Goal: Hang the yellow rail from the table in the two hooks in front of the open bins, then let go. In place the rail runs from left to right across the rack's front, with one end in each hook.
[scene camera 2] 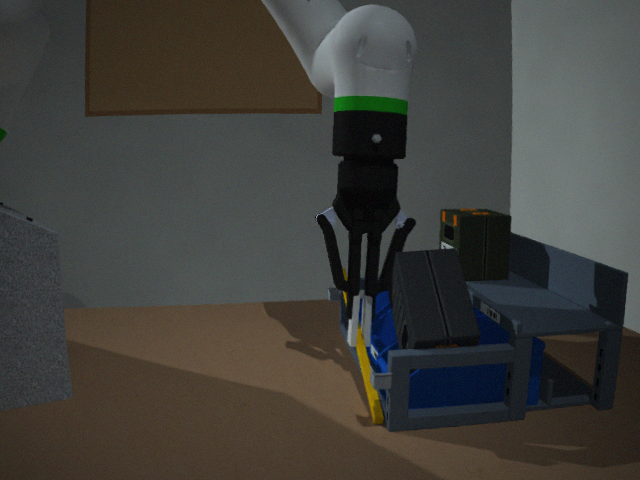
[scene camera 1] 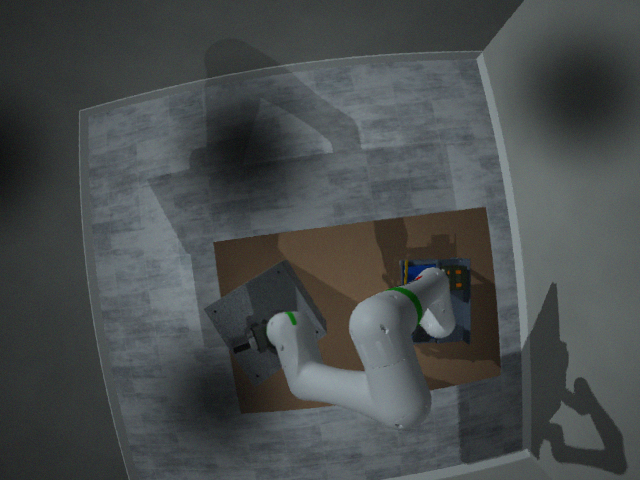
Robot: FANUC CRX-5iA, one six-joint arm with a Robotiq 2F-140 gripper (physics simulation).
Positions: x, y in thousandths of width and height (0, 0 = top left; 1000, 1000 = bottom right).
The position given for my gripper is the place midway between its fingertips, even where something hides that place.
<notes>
In view: my gripper (scene camera 2: 560, 716), a yellow rail (scene camera 2: 584, 830) and a dark box (scene camera 2: 674, 639).
</notes>
